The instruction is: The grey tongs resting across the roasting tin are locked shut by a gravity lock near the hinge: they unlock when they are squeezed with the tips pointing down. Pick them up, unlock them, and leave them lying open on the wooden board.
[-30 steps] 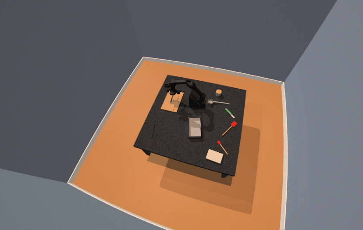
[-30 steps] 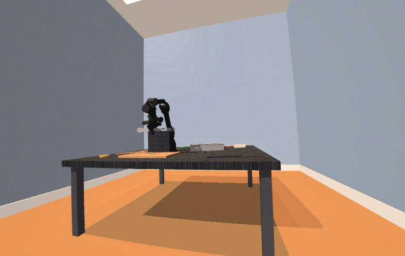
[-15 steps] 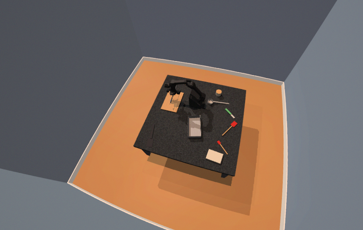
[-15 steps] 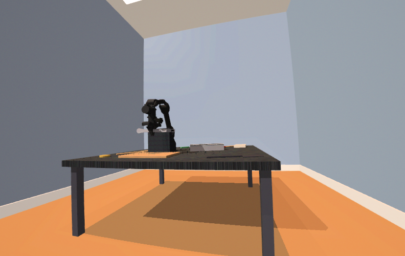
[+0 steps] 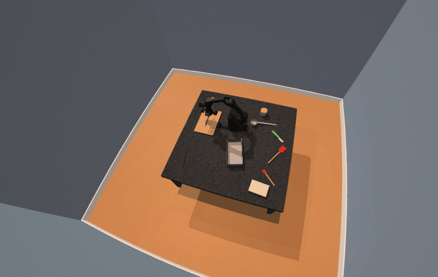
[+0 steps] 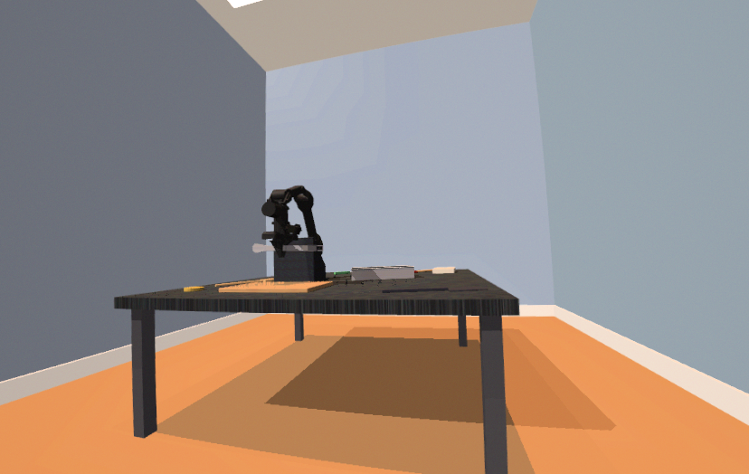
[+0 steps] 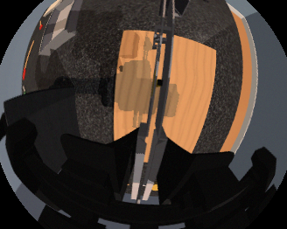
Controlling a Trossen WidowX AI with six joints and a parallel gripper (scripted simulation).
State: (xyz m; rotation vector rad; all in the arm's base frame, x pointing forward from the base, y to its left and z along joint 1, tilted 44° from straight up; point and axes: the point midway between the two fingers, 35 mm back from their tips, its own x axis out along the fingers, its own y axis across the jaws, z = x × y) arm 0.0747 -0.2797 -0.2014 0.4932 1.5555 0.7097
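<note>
My gripper tip is now 110 mm above the wooden board, 30 mm to the left of it and 10 mm short of it. Round my gripper tip: dark utensil (630 mm ahead, 120 mm below, 60 mm to the right); then roasting tin (410 mm to the left, 300 mm ahead, 90 mm below); then yellow disc (330 mm behind, 130 mm to the right, 110 mm below).
</note>
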